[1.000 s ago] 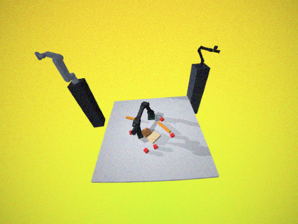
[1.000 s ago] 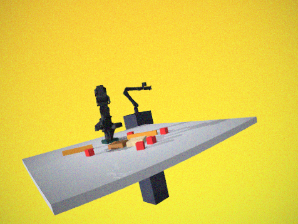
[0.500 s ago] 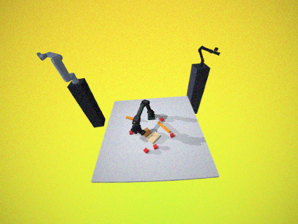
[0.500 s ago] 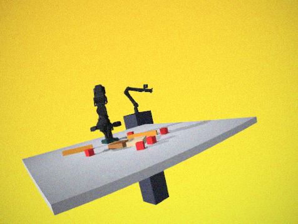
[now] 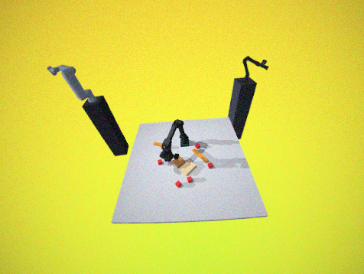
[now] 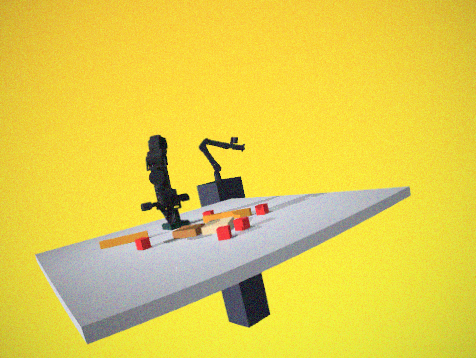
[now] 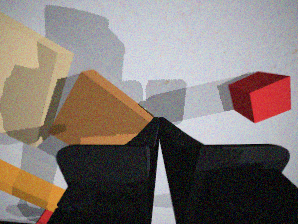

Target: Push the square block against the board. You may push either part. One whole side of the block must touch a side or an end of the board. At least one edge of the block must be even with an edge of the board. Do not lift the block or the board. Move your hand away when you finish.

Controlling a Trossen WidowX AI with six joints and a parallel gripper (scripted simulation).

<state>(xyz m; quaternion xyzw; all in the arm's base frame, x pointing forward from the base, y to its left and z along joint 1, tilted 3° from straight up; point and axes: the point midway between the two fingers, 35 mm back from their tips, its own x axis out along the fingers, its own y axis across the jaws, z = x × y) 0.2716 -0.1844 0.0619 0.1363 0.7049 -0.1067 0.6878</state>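
My gripper tip is 80 mm to the right of the brown square block and 50 mm above it. Round my gripper tip: pale tan board (160 mm to the left, 90 mm ahead, 50 mm below).
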